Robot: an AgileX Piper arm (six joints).
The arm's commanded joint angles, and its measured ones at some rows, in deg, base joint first. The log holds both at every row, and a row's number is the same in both.
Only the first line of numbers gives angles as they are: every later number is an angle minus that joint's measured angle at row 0.
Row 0, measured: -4.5, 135.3, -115.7, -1.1, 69.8, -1.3
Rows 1 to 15, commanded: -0.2, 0.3, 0.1, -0.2, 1.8, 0.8; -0.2, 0.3, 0.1, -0.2, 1.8, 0.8; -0.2, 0.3, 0.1, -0.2, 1.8, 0.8; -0.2, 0.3, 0.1, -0.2, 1.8, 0.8; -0.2, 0.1, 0.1, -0.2, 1.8, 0.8; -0.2, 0.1, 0.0, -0.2, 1.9, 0.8; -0.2, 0.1, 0.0, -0.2, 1.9, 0.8; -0.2, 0.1, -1.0, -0.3, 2.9, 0.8; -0.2, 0.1, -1.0, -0.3, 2.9, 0.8; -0.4, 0.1, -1.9, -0.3, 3.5, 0.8; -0.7, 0.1, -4.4, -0.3, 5.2, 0.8; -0.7, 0.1, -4.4, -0.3, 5.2, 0.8; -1.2, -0.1, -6.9, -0.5, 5.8, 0.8; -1.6, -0.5, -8.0, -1.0, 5.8, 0.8; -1.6, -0.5, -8.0, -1.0, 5.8, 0.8
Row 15, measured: -0.4, 0.1, -5.1, -0.1, 0.6, 0.8
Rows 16 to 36, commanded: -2.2, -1.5, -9.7, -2.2, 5.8, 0.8; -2.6, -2.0, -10.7, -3.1, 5.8, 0.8; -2.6, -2.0, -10.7, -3.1, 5.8, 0.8; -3.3, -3.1, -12.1, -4.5, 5.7, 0.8; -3.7, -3.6, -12.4, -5.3, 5.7, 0.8; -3.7, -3.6, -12.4, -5.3, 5.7, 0.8; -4.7, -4.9, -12.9, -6.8, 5.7, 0.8; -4.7, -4.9, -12.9, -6.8, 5.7, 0.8; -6.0, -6.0, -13.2, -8.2, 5.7, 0.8; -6.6, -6.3, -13.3, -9.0, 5.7, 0.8; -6.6, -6.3, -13.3, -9.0, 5.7, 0.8; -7.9, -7.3, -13.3, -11.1, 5.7, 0.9; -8.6, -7.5, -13.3, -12.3, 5.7, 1.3; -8.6, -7.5, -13.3, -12.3, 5.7, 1.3; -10.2, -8.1, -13.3, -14.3, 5.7, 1.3; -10.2, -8.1, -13.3, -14.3, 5.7, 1.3; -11.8, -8.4, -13.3, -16.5, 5.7, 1.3; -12.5, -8.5, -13.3, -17.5, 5.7, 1.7; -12.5, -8.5, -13.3, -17.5, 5.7, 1.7; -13.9, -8.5, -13.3, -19.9, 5.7, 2.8; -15.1, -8.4, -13.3, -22.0, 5.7, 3.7
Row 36, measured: -13.4, -8.0, -13.0, -18.6, 0.3, 2.3
